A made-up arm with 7 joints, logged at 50 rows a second.
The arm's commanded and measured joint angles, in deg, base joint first. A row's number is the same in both.
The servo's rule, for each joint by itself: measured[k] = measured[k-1] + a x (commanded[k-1-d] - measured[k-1]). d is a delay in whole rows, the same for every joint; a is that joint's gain. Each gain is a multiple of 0.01, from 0.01 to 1. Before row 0 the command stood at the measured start. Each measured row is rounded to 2 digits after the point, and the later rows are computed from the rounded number. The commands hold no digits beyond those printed.
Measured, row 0:
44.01, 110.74, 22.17, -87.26, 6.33, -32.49, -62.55
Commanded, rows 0 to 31:
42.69, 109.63, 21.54, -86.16, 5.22, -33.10, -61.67
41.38, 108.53, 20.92, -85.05, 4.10, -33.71, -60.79
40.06, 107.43, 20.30, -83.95, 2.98, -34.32, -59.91
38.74, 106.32, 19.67, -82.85, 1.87, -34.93, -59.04
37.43, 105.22, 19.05, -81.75, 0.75, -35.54, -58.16
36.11, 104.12, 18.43, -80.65, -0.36, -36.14, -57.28
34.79, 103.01, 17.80, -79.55, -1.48, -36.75, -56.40
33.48, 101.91, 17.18, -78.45, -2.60, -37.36, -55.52
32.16, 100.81, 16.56, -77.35, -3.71, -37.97, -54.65
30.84, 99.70, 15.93, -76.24, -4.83, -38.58, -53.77
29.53, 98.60, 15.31, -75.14, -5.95, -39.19, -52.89
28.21, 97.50, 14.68, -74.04, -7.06, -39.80, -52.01
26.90, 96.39, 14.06, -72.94, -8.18, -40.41, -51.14
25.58, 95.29, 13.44, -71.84, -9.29, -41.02, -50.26
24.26, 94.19, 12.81, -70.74, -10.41, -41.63, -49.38
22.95, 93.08, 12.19, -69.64, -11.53, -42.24, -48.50
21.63, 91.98, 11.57, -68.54, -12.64, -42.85, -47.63
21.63, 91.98, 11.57, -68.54, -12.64, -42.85, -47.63
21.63, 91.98, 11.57, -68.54, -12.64, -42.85, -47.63
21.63, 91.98, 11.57, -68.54, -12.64, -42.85, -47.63
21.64, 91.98, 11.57, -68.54, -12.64, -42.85, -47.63
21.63, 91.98, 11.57, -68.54, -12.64, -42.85, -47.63
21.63, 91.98, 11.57, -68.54, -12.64, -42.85, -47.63
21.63, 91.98, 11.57, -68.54, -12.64, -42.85, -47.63
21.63, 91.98, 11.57, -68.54, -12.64, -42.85, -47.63
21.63, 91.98, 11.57, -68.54, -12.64, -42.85, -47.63
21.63, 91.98, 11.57, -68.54, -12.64, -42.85, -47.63
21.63, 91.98, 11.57, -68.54, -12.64, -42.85, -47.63
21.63, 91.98, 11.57, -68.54, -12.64, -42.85, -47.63
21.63, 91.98, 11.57, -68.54, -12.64, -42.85, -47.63
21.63, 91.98, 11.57, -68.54, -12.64, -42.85, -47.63
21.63, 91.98, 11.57, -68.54, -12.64, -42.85, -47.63
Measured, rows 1 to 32:
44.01, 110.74, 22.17, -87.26, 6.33, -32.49, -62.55
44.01, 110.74, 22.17, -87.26, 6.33, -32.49, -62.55
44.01, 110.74, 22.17, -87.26, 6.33, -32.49, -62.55
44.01, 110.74, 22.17, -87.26, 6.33, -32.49, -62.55
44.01, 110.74, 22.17, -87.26, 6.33, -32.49, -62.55
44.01, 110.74, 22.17, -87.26, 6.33, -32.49, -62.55
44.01, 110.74, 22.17, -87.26, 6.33, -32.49, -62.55
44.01, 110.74, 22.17, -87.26, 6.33, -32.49, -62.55
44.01, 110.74, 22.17, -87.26, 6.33, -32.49, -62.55
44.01, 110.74, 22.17, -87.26, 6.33, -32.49, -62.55
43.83, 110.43, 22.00, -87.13, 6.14, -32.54, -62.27
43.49, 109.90, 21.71, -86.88, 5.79, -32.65, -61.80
43.01, 109.21, 21.33, -86.53, 5.31, -32.80, -61.20
42.41, 108.40, 20.88, -86.09, 4.73, -32.99, -60.51
41.71, 107.51, 20.39, -85.57, 4.05, -33.22, -59.76
40.93, 106.56, 19.86, -84.98, 3.30, -33.48, -58.97
40.07, 105.57, 19.30, -84.33, 2.49, -33.77, -58.15
39.15, 104.55, 18.73, -83.62, 1.62, -34.09, -57.31
38.17, 103.50, 18.14, -82.87, 0.71, -34.44, -56.46
37.14, 102.44, 17.54, -82.07, -0.23, -34.81, -55.60
36.07, 101.36, 16.94, -81.24, -1.20, -35.20, -54.73
34.97, 100.28, 16.33, -80.38, -2.20, -35.61, -53.86
33.84, 99.19, 15.72, -79.49, -3.22, -36.04, -52.99
32.68, 98.10, 15.10, -78.57, -4.25, -36.49, -52.12
31.50, 97.01, 14.48, -77.63, -5.30, -36.95, -51.24
30.30, 95.91, 13.86, -76.67, -6.36, -37.43, -50.36
29.09, 94.81, 13.24, -75.69, -7.43, -37.92, -49.49
28.05, 94.02, 12.79, -74.83, -8.32, -38.36, -48.89
27.15, 93.45, 12.46, -74.08, -9.05, -38.76, -48.49
26.38, 93.04, 12.22, -73.42, -9.66, -39.13, -48.21
25.72, 92.74, 12.04, -72.83, -10.17, -39.46, -48.02
25.15, 92.53, 11.91, -72.32, -10.59, -39.77, -47.90
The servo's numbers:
d 10
a 0.14 0.28 0.27 0.12 0.17 0.09 0.32

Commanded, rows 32 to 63:
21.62, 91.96, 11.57, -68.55, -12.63, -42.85, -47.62
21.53, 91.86, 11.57, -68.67, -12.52, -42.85, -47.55
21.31, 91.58, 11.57, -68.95, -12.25, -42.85, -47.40
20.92, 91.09, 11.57, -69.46, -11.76, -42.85, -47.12
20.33, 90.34, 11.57, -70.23, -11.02, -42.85, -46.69
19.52, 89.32, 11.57, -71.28, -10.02, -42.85, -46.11
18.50, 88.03, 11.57, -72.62, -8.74, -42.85, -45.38
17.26, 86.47, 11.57, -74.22, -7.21, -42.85, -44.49
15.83, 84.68, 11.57, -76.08, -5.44, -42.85, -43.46
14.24, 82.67, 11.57, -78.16, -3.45, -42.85, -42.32
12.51, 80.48, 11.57, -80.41, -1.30, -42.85, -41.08
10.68, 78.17, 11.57, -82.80, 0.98, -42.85, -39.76
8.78, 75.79, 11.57, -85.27, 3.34, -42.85, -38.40
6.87, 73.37, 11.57, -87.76, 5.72, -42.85, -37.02
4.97, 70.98, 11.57, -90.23, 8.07, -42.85, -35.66
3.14, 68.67, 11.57, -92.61, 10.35, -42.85, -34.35
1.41, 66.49, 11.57, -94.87, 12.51, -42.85, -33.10
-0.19, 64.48, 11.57, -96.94, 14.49, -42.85, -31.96
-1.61, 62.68, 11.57, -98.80, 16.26, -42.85, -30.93
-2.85, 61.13, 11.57, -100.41, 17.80, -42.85, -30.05
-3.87, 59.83, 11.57, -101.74, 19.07, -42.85, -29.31
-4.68, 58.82, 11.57, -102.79, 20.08, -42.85, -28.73
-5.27, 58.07, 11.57, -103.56, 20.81, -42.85, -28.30
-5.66, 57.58, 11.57, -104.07, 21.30, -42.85, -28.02
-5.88, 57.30, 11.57, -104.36, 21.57, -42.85, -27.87
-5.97, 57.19, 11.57, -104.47, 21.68, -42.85, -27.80
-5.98, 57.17, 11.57, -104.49, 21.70, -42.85, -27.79
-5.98, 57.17, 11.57, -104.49, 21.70, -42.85, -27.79
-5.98, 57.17, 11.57, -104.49, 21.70, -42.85, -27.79
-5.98, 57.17, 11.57, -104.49, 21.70, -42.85, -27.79
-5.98, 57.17, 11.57, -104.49, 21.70, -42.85, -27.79
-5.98, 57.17, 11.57, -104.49, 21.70, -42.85, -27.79
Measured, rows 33 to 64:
24.66, 92.38, 11.82, -71.87, -10.94, -40.05, -47.81
24.24, 92.27, 11.75, -71.47, -11.23, -40.30, -47.75
23.87, 92.19, 11.70, -71.12, -11.47, -40.53, -47.71
23.56, 92.13, 11.66, -70.81, -11.67, -40.74, -47.68
23.29, 92.09, 11.64, -70.54, -11.83, -40.93, -47.66
23.06, 92.06, 11.62, -70.30, -11.97, -41.10, -47.65
22.86, 92.04, 11.61, -70.09, -12.08, -41.26, -47.64
22.69, 92.02, 11.60, -69.90, -12.18, -41.40, -47.64
22.54, 92.01, 11.59, -69.74, -12.26, -41.53, -47.64
22.41, 92.00, 11.58, -69.60, -12.32, -41.65, -47.64
22.30, 91.99, 11.58, -69.47, -12.37, -41.76, -47.63
22.19, 91.95, 11.58, -69.37, -12.40, -41.86, -47.60
22.07, 91.85, 11.58, -69.32, -12.37, -41.95, -47.54
21.91, 91.64, 11.58, -69.34, -12.27, -42.03, -47.41
21.69, 91.28, 11.58, -69.45, -12.06, -42.10, -47.18
21.39, 90.73, 11.58, -69.67, -11.71, -42.17, -46.84
20.99, 89.97, 11.58, -70.02, -11.21, -42.23, -46.37
20.47, 88.99, 11.58, -70.52, -10.53, -42.29, -45.77
19.82, 87.78, 11.58, -71.19, -9.66, -42.34, -45.03
19.04, 86.35, 11.58, -72.03, -8.60, -42.39, -44.16
18.13, 84.71, 11.58, -73.04, -7.36, -42.43, -43.17
17.09, 82.88, 11.58, -74.21, -5.94, -42.47, -42.08
15.93, 80.89, 11.58, -75.54, -4.36, -42.50, -40.90
14.66, 78.78, 11.58, -77.01, -2.65, -42.53, -39.66
13.30, 76.60, 11.58, -78.60, -0.83, -42.56, -38.38
11.88, 74.38, 11.58, -80.28, 1.07, -42.59, -37.09
10.41, 72.17, 11.58, -82.03, 3.01, -42.61, -35.81
8.93, 70.02, 11.58, -83.82, 4.96, -42.63, -34.58
7.45, 67.96, 11.58, -85.62, 6.88, -42.65, -33.41
6.01, 66.05, 11.58, -87.39, 8.74, -42.67, -32.33
4.63, 64.31, 11.58, -89.11, 10.50, -42.69, -31.36
3.33, 62.77, 11.58, -90.75, 12.13, -42.70, -30.52

